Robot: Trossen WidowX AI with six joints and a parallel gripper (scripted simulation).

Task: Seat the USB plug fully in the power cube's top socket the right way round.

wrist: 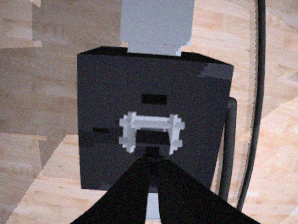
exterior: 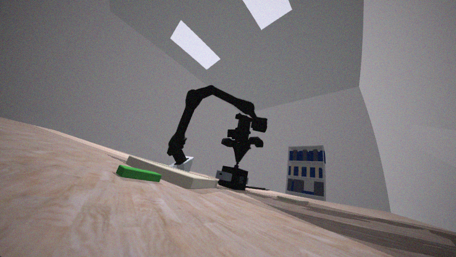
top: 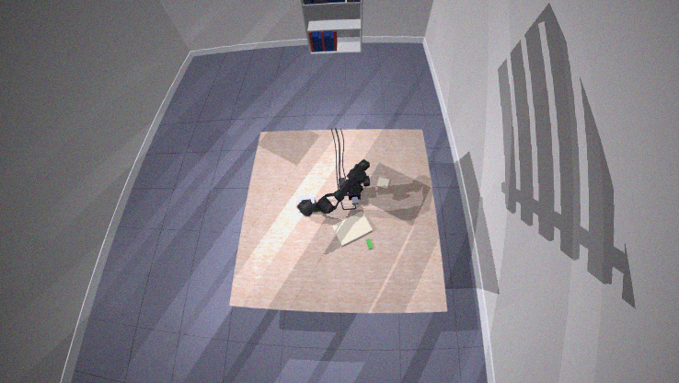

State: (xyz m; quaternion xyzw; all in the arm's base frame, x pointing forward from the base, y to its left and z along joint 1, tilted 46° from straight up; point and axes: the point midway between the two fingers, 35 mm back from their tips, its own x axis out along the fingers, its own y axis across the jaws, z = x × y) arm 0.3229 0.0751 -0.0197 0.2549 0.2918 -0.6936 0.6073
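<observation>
Right now the dark USB plug is 2 cm below my gripper tip. The rest, counted from my gripper tip: USB socket 4 cm below; green block 35 cm to the right, 10 cm below, 6 cm ahead.
</observation>
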